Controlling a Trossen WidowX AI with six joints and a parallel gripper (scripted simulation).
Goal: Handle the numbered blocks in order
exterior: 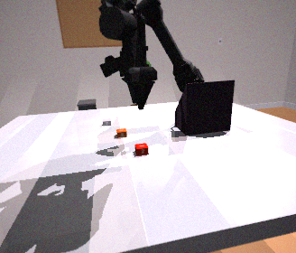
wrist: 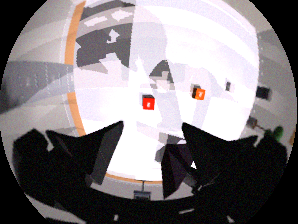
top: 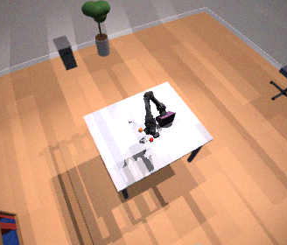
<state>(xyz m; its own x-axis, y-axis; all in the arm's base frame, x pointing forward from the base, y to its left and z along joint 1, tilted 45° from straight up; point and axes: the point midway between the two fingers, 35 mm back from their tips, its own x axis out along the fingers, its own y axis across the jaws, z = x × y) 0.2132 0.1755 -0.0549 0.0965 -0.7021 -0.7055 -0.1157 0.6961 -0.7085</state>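
My gripper tip is 12 cm above the red block and 1 cm to the right of it. The rest, counted from my gripper tip: grey block: 28 cm to the right, 12 cm below, 11 cm ahead; orange block: 14 cm to the right, 12 cm below, 5 cm ahead.
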